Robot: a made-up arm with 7 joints.
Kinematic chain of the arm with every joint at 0, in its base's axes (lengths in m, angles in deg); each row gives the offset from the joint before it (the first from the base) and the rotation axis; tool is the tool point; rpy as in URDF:
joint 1: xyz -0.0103 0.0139 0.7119 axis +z
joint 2: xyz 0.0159 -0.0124 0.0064 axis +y
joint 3: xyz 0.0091 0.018 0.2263 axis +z
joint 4: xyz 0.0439 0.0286 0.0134 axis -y
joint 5: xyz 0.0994 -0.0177 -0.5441 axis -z
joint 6: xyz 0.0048 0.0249 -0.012 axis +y
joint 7: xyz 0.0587 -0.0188 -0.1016 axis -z
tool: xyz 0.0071 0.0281 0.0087 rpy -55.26 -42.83 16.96
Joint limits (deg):
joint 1: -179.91..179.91
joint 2: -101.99..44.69
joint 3: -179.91..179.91
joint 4: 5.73..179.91
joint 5: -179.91..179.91
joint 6: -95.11..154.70
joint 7: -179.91..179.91
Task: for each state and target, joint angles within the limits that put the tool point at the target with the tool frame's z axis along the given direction. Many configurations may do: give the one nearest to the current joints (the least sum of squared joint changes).
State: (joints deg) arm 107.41 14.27 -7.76 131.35 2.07 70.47 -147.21
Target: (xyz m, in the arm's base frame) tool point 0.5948 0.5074 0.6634 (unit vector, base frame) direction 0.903 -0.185 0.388
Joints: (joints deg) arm 58.35 41.44 -24.77 107.29 7.17 83.92 -173.12
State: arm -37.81 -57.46 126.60 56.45 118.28 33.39 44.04
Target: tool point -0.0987 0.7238 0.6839 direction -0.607 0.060 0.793
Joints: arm -1.68 -57.24 101.95 67.64 101.22 20.86 43.32
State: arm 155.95 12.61 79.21 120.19 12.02 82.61 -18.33
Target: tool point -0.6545 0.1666 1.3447 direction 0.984 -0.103 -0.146
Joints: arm 141.25 44.64 83.95 153.07 28.10 60.40 -16.06
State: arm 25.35 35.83 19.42 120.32 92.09 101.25 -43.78
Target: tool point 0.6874 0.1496 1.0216 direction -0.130 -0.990 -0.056
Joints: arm -3.95 34.41 11.82 122.65 92.61 141.74 -41.72
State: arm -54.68 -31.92 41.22 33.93 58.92 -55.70 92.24
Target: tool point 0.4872 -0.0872 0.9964 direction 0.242 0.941 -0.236
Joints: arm -70.55 -48.93 55.74 43.29 40.32 -60.17 48.64
